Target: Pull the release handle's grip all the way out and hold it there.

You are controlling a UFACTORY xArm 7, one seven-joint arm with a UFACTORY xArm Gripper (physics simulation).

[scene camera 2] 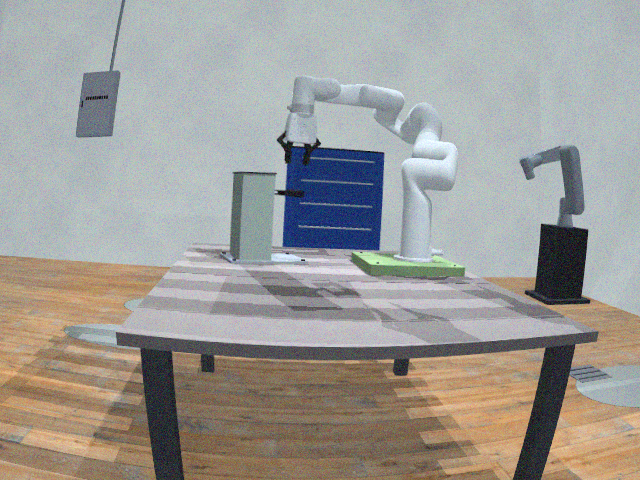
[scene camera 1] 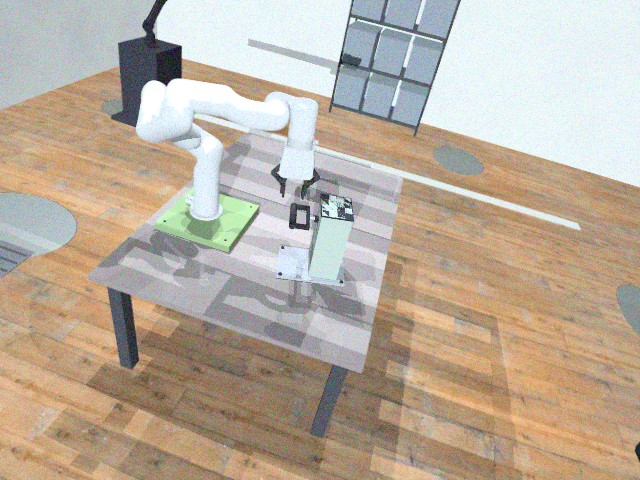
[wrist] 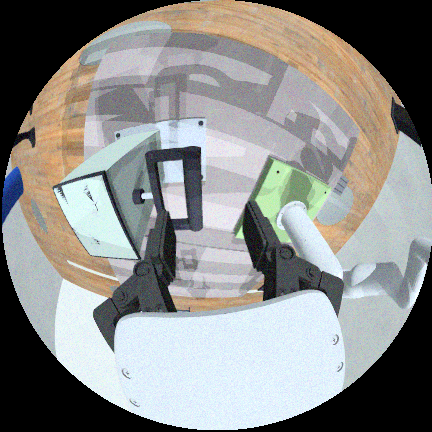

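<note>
The release handle's grip (scene camera 1: 293, 217) (scene camera 2: 294, 193) (wrist: 194, 190) is a black rectangular loop. It stands out sideways from a pale green post (scene camera 1: 328, 248) (scene camera 2: 253, 217) (wrist: 112, 157) on the side facing the arm's base. A short light stem (wrist: 147, 196) with a dark collar joins them in the wrist view; a small gap shows between loop and post. My gripper (scene camera 1: 293, 196) (scene camera 2: 297, 162) (wrist: 207, 219) is open and empty, pointing down, above the grip and apart from it. In the wrist view the left finger overlaps the loop's lower left corner.
The post stands on a white base plate (scene camera 1: 289, 255) (scene camera 2: 286, 257) (wrist: 195, 135) on the table (scene camera 1: 206, 304) (scene camera 2: 310, 335). The arm's green mounting plate (scene camera 1: 235, 227) (scene camera 2: 413, 267) (wrist: 265, 182) is beside it. A blue cabinet (scene camera 2: 336, 193) stands behind the table.
</note>
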